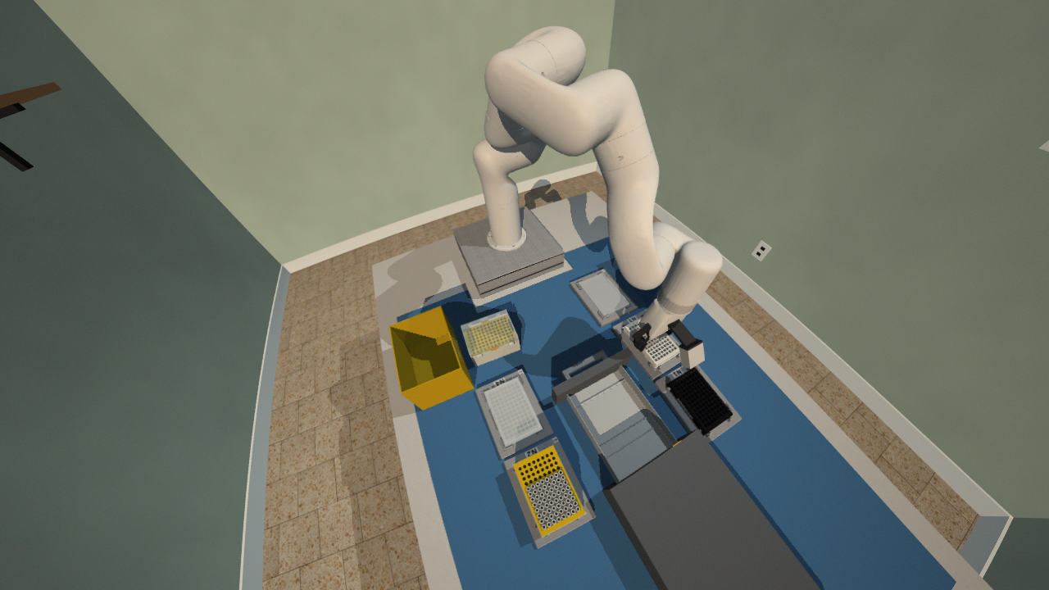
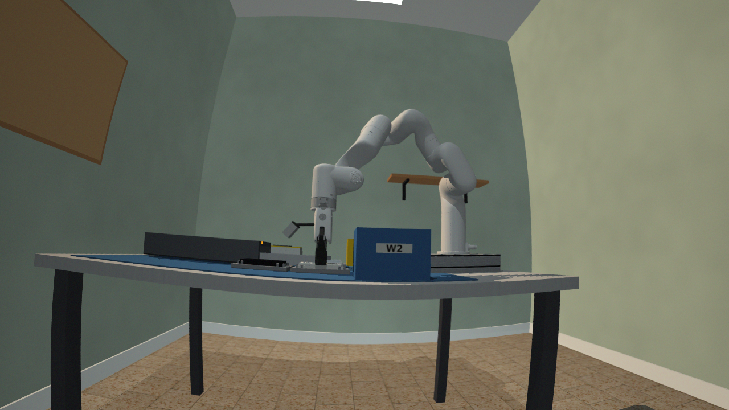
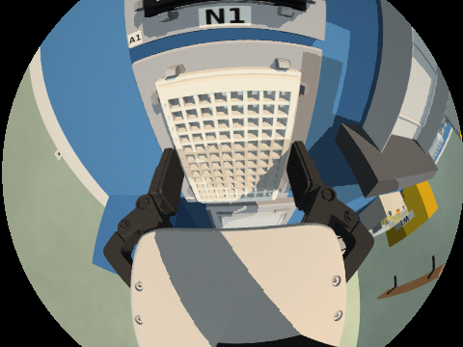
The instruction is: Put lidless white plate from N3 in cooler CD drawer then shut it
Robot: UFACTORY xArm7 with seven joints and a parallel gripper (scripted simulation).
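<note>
The grey nest N3 is 30 mm below my hand. From my hand the other things lie so: cooler drawer: 140 mm ahead, 190 mm to the right, 10 mm below; black plate: 170 mm ahead, 10 mm below; blue bin W2: 180 mm behind, 140 mm to the left, 10 mm above.
</note>
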